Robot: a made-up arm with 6 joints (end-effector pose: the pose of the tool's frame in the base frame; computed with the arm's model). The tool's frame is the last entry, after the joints. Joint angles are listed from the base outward.
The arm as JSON. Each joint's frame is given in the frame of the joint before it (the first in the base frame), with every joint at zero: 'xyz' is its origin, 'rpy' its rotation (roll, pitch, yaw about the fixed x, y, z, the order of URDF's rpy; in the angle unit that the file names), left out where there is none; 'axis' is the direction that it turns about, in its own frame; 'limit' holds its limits. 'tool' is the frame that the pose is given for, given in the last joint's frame.
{
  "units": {
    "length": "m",
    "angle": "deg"
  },
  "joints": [
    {
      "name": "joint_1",
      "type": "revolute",
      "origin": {
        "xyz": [
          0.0,
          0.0,
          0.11
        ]
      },
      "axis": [
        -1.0,
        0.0,
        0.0
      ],
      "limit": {
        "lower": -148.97,
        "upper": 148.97
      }
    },
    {
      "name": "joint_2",
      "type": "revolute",
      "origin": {
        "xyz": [
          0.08,
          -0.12,
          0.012
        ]
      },
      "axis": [
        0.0,
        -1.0,
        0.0
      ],
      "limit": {
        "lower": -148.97,
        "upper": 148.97
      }
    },
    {
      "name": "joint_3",
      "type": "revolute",
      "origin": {
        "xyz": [
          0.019,
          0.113,
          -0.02
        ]
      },
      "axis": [
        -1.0,
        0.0,
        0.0
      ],
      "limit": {
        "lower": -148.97,
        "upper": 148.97
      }
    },
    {
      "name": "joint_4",
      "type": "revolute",
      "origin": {
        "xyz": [
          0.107,
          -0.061,
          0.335
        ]
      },
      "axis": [
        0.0,
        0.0,
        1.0
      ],
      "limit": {
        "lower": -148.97,
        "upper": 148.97
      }
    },
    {
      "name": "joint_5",
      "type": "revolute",
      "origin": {
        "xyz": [
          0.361,
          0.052,
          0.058
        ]
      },
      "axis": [
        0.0,
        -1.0,
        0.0
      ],
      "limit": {
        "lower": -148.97,
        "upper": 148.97
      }
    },
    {
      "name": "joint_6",
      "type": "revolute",
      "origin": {
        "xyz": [
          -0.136,
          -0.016,
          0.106
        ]
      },
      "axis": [
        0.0,
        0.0,
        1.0
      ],
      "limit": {
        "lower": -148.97,
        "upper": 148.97
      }
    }
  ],
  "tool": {
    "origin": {
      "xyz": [
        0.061,
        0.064,
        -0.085
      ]
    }
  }
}
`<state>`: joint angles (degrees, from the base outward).
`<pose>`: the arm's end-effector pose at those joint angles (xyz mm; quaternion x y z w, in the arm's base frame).
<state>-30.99 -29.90 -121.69 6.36 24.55 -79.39</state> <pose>317.2 -52.9 -413.0 -0.6363 -0.6261 0.4493 0.0351</pose>
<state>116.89 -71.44 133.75 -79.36 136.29 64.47</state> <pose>335.3 -460.7 -247.4 -0.1664 -0.2409 -0.7546 0.5872</pose>
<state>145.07 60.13 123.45 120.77 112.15 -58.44</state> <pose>396.3 -263.6 236.0 -0.9388 0.0254 0.2823 0.1959</pose>
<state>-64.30 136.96 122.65 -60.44 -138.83 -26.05</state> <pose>-262.1 44.6 698.7 -0.8597 -0.0008 0.4905 0.1426</pose>
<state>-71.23 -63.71 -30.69 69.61 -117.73 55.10</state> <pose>722.0 -109.6 227.4 -0.1720 -0.2511 -0.9026 0.3045</pose>
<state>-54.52 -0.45 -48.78 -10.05 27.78 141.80</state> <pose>362.2 -280.0 -35.3 0.1702 -0.7295 0.5049 0.4288</pose>
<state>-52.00 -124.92 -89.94 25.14 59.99 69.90</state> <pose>11.9 89.9 -288.5 0.6293 0.1964 -0.1147 0.7431</pose>
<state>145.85 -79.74 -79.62 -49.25 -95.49 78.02</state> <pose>-37.2 245.4 864.1 0.3062 -0.2721 -0.2512 0.8770</pose>
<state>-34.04 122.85 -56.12 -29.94 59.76 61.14</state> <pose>-189.3 -411.0 229.1 0.0205 -0.9765 -0.2055 0.0625</pose>
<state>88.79 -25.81 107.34 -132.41 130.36 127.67</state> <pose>78.5 408.8 -208.8 0.3346 0.0292 0.3929 0.8561</pose>
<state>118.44 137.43 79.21 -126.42 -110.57 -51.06</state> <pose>-161.5 -496.0 -9.5 0.2638 -0.0943 0.2433 0.9286</pose>
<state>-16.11 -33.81 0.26 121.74 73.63 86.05</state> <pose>94.3 53.5 366.8 -0.3960 0.6908 -0.6004 0.0744</pose>
